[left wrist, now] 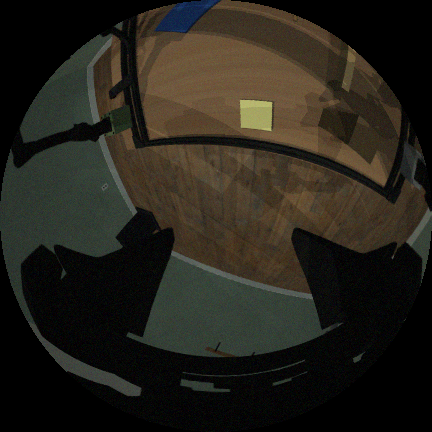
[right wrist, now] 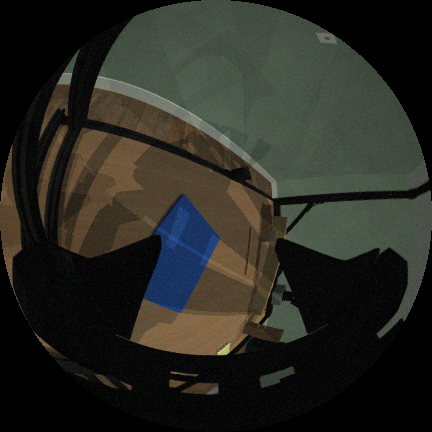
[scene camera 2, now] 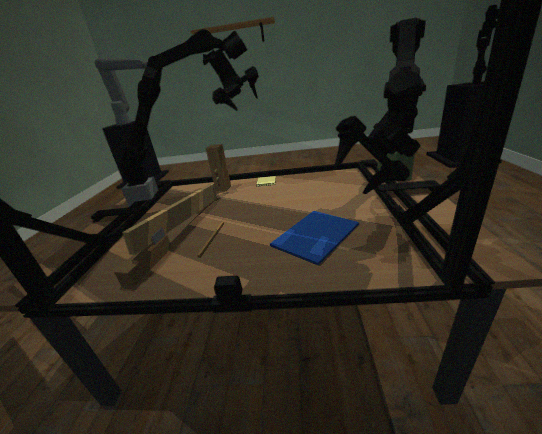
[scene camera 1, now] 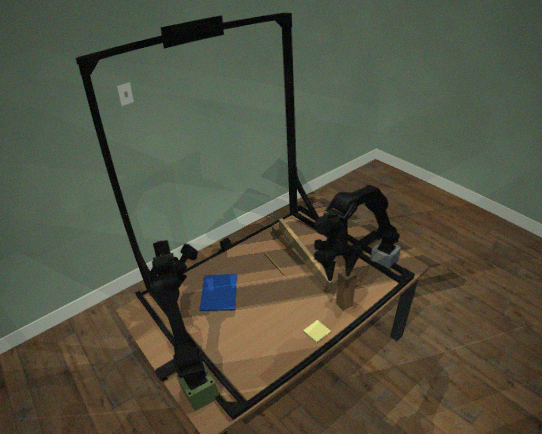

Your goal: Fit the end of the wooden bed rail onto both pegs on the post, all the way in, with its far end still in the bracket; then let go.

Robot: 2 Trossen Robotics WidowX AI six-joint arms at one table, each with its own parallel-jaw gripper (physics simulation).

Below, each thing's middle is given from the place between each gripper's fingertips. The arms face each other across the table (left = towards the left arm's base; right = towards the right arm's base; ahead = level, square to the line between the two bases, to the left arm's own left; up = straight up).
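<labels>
I find my left hand 140 mm to the right of the upright wooden post (scene camera 2: 216, 157), 80 mm beyond it and 220 mm above it. Counted from my left hand, the yellow note pad (left wrist: 257, 114) is 50 mm behind, 40 mm to the right and 300 mm below, while the wooden bed rail (scene camera 1: 319, 272) is 390 mm behind, 200 mm to the left and 250 mm below. The blue mat (scene camera 2: 313, 238) is 490 mm behind my left hand, 200 mm to the right of it and 300 mm below it.
As for my right hand, the blue mat is 50 mm ahead of it, 80 mm to the left of it and 160 mm below it; going by their middles, the mat is the nearest to my right hand of the things named here. Counted from my right hand, the wooden bed rail is 160 mm ahead, 480 mm to the left and 110 mm below, and the yellow note pad is 490 mm ahead, 240 mm to the left and 160 mm below. The upright wooden post is 470 mm ahead of my right hand, 420 mm to the left of it and 80 mm below it.
</labels>
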